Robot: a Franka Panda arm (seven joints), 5 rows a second.
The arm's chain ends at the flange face. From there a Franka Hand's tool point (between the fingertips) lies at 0.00 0.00 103.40 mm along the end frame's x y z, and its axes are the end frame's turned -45 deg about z.
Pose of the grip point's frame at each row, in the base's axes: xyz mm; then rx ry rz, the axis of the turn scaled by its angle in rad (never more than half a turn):
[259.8 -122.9 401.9 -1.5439 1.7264 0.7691]
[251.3 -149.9 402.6 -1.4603 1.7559 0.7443]
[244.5 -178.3 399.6 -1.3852 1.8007 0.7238]
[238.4 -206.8 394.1 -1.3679 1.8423 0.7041]
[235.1 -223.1 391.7 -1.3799 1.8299 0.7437]
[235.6 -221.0 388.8 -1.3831 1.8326 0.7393]
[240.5 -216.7 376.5 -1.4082 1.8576 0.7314]
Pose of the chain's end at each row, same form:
[249.0 -205.8 462.8 -0.8219 2.3463 1.1293]
[234.2 -233.0 461.7 -0.7257 2.3374 1.1188]
[222.3 -260.5 458.3 -0.6321 2.3476 1.1040]
[214.8 -287.0 454.9 -0.5969 2.3776 1.0764]
[214.5 -304.9 451.4 -0.6157 2.3775 1.1150]
[215.0 -302.5 448.9 -0.6176 2.3806 1.1092]
[221.4 -296.6 439.3 -0.6316 2.4135 1.0876]

